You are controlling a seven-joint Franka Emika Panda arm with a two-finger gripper.
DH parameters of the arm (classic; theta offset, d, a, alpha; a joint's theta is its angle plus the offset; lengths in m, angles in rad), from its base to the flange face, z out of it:
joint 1: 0 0.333 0 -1.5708
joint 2: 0 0 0 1.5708
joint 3: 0 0.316 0.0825 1.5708
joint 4: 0 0 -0.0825 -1.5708
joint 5: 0 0.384 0 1.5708
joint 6: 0 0 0.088 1.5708
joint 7: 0 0.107 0 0
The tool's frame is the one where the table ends.
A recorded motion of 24 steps. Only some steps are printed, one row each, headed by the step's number.
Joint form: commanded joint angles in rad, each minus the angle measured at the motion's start. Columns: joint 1, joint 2, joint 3, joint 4, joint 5, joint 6, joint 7.
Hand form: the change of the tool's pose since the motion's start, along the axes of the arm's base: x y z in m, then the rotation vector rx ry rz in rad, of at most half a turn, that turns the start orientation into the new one. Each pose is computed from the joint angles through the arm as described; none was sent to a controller.
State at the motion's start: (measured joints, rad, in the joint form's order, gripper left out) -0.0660 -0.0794 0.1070 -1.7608 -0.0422 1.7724 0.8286
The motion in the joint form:
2: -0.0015 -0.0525 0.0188 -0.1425 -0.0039 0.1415 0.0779
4: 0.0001 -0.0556 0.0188 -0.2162 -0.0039 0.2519 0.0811
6: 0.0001 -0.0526 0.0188 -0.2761 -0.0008 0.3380 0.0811
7: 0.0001 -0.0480 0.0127 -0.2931 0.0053 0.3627 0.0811
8: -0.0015 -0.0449 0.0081 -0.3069 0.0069 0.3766 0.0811
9: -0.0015 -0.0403 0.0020 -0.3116 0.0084 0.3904 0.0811
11: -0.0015 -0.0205 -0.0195 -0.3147 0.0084 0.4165 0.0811
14: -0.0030 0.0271 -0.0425 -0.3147 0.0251 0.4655 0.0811
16: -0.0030 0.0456 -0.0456 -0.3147 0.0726 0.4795 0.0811
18: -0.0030 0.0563 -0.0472 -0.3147 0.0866 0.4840 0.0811
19: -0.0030 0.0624 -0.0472 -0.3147 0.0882 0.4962 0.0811
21: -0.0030 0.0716 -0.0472 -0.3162 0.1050 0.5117 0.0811
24: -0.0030 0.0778 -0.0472 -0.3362 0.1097 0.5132 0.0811
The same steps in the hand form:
2: -0.0104 0.0105 -0.0279 0.0008 -0.0550 -0.0533
4: -0.0085 0.0118 -0.0514 0.0056 -0.0945 -0.0494
6: -0.0078 0.0120 -0.0736 0.0121 -0.1171 -0.0465
7: -0.0070 0.0089 -0.0818 0.0194 -0.1198 -0.0539
8: -0.0072 0.0054 -0.0888 0.0214 -0.1167 -0.0604
9: -0.0057 0.0021 -0.0921 0.0242 -0.1212 -0.0665
11: -0.0004 -0.0099 -0.1013 0.0278 -0.1246 -0.0871
14: 0.0111 -0.0233 -0.1221 0.0470 -0.1257 -0.1183
16: 0.0148 -0.0239 -0.1308 0.0889 -0.1196 -0.1454
18: 0.0165 -0.0245 -0.1363 0.1011 -0.1130 -0.1546
19: 0.0184 -0.0246 -0.1384 0.1029 -0.1190 -0.1556
21: 0.0205 -0.0244 -0.1427 0.1177 -0.1232 -0.1649
24: 0.0173 -0.0243 -0.1556 0.1201 -0.0984 -0.1690

